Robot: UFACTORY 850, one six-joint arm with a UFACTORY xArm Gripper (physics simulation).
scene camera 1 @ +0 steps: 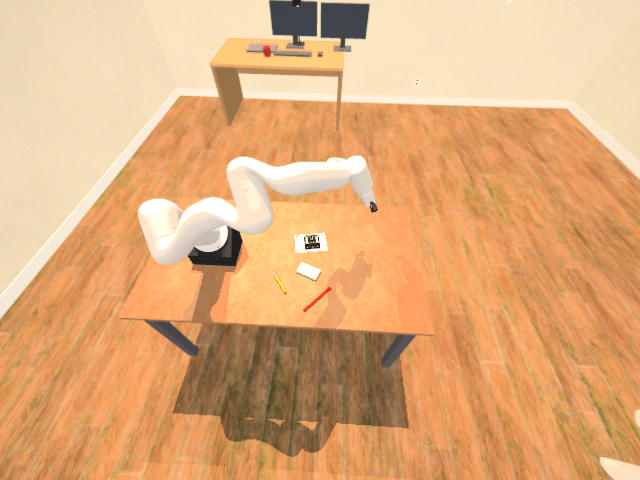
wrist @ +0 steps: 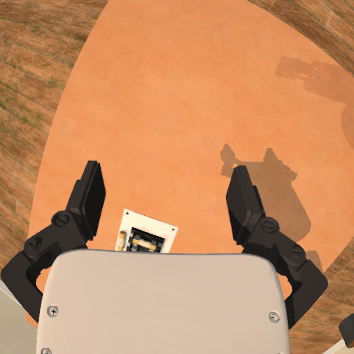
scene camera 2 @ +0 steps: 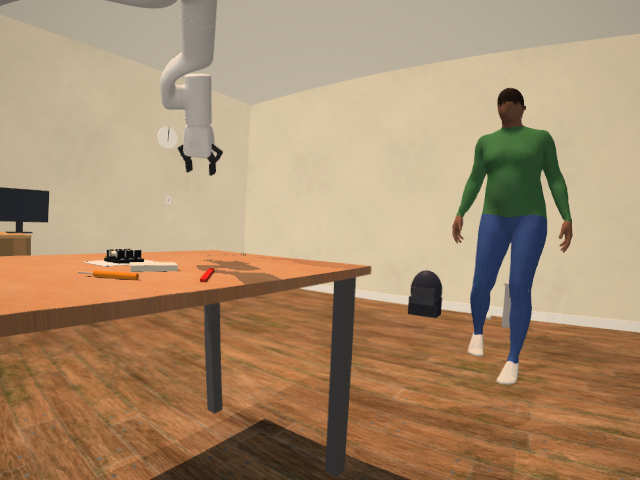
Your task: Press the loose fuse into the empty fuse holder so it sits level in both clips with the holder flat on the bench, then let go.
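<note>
The black fuse holder block (scene camera 1: 311, 241) (scene camera 2: 124, 255) (wrist: 145, 241) sits on a white card (scene camera 1: 298, 244) (scene camera 2: 95, 263) (wrist: 150, 220) on the bench. In the wrist view its lower part is hidden by the gripper body, and a gold bar shows across it. A small gold and pale piece (wrist: 122, 241) lies on the card's left side there and may be the loose fuse; it is too small to be sure. Which clips are empty cannot be told. My gripper (scene camera 1: 373, 207) (scene camera 2: 200, 172) (wrist: 165, 178) is wide open and empty, high above the bench and off to the right of the card in scene camera 1.
A white block (scene camera 1: 308, 271) (scene camera 2: 154, 267), a yellow-orange handled tool (scene camera 1: 280, 283) (scene camera 2: 114, 275) and a red bar (scene camera 1: 316, 299) (scene camera 2: 206, 274) lie on the bench (scene camera 1: 248, 304). A person (scene camera 2: 514, 175) stands beyond the bench in scene camera 2.
</note>
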